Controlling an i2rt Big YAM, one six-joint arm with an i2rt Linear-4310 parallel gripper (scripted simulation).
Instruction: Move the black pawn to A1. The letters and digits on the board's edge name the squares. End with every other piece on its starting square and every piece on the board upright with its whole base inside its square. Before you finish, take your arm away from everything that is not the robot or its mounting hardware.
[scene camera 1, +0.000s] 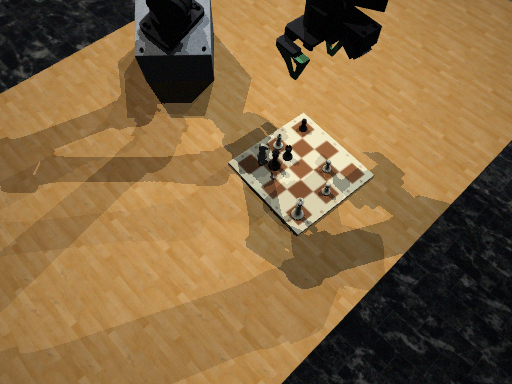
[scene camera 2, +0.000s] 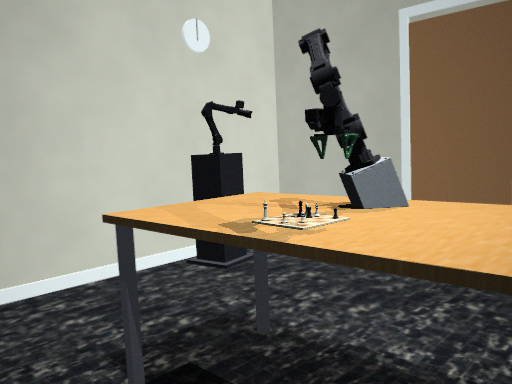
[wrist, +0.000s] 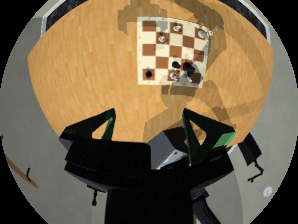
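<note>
A chessboard (scene camera 1: 302, 176) is visible; the chessboard (scene camera 2: 293, 221) (wrist: 153, 56) appears in those views also. The gripper (scene camera 2: 334, 158) is visible, as is the gripper (wrist: 149, 111) from the wrist.
</note>
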